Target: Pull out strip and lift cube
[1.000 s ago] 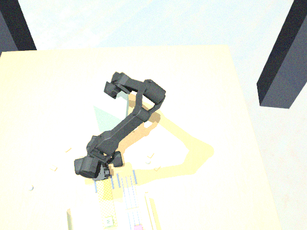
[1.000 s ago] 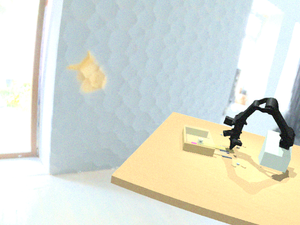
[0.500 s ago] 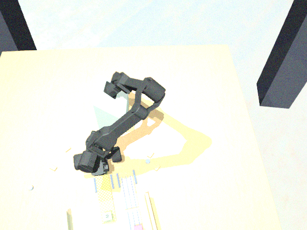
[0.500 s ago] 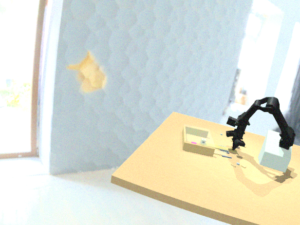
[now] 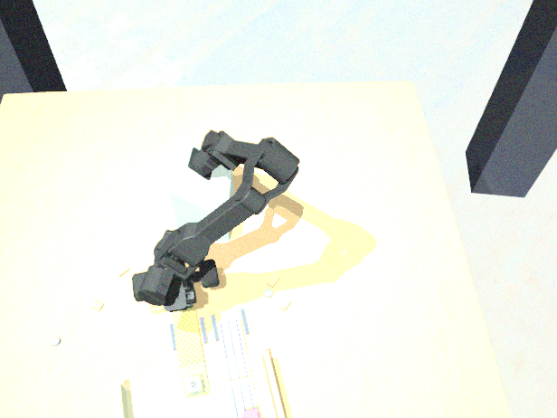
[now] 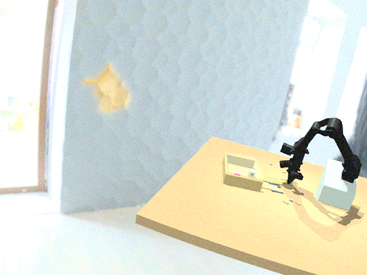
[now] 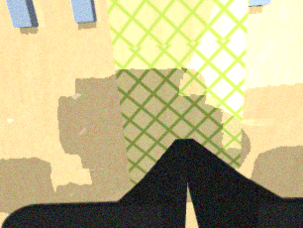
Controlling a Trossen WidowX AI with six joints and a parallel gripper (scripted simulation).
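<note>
Now: gripper tip 100 mm short of the yellow-green cross-hatched strip and 30 mm to the right of it. Round my gripper tip: white labelled cube 210 mm ahead, 70 mm to the left, 20 mm above.
</note>
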